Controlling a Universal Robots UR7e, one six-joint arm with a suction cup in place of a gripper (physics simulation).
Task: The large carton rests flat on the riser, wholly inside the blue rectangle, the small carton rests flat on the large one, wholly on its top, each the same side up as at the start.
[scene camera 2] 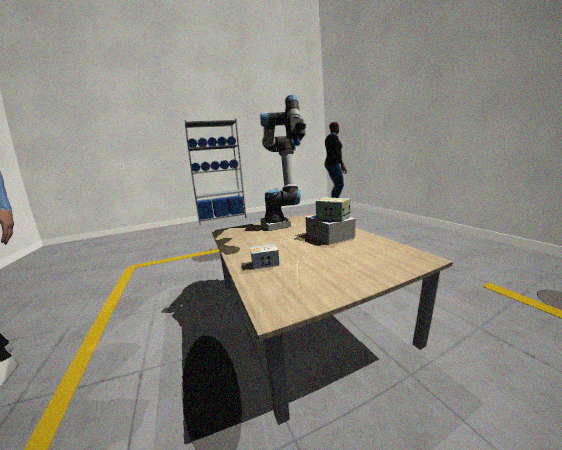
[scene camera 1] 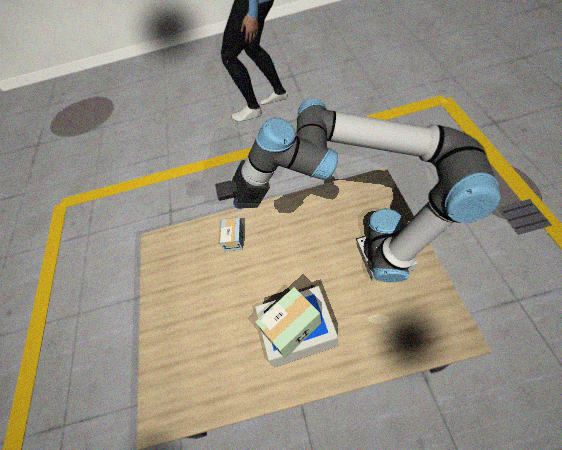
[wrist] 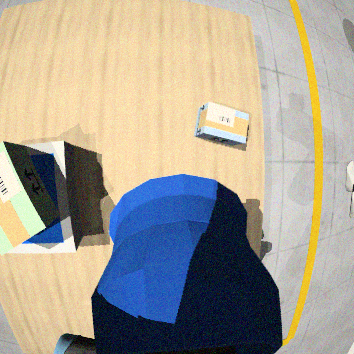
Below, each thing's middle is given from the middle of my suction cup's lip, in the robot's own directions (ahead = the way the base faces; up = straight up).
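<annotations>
My suction cup: 40 cm above the large carton [scene camera 1: 293, 318], 5 cm past it, 24 cm to the right of it. Small carton [wrist: 216, 122]: 53 cm below my suction cup, 14 cm ahead of it, 26 cm to the right of it. Riser [scene camera 1: 324, 337]: 51 cm below my suction cup, 6 cm behind it, 22 cm to the left of it.
</annotations>
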